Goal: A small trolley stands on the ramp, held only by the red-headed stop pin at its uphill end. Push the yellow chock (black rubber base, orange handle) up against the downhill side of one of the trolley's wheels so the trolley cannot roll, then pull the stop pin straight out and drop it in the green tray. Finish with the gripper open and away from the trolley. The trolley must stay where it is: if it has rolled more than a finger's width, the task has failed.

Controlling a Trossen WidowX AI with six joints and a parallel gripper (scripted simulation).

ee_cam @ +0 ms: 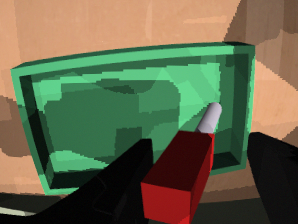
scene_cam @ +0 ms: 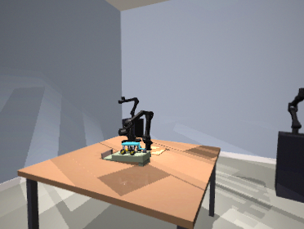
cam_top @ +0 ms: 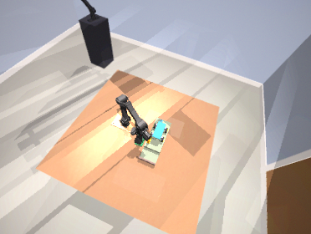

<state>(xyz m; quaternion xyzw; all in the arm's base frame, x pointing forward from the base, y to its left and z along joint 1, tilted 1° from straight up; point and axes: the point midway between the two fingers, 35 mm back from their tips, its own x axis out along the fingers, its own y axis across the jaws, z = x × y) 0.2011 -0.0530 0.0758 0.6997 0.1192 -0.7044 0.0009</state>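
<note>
Right now the green tray is 2 cm to the right of my gripper tip and 6 cm below it. Also, from my gripper tip: ramp (13 cm ahead, 8 cm to the left); then red-headed stop pin (right at my gripper tip); then yellow chock (9 cm ahead, 1 cm to the right, 3 cm above).
</note>
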